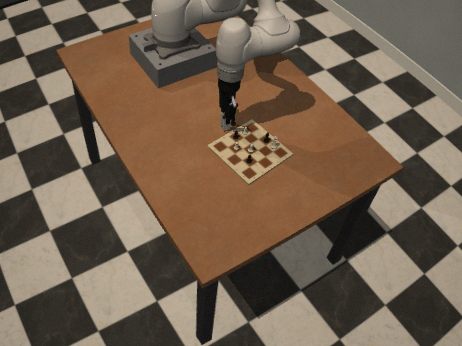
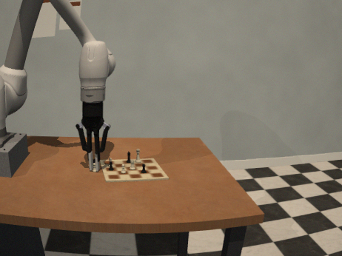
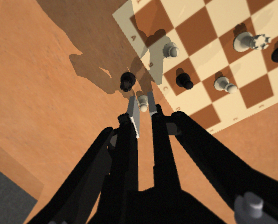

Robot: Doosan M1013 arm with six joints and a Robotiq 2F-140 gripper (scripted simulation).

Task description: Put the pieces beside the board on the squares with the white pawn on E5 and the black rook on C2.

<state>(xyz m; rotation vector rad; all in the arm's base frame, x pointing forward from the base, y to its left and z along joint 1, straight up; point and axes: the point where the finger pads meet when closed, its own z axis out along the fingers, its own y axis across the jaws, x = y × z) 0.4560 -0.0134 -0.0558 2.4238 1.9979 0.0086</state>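
The black chess piece is 10 mm behind my hand, 40 mm to the left of it and 20 mm below it. Also, from my hand: tall white piece (170 mm ahead, 100 mm to the left, 10 mm below).
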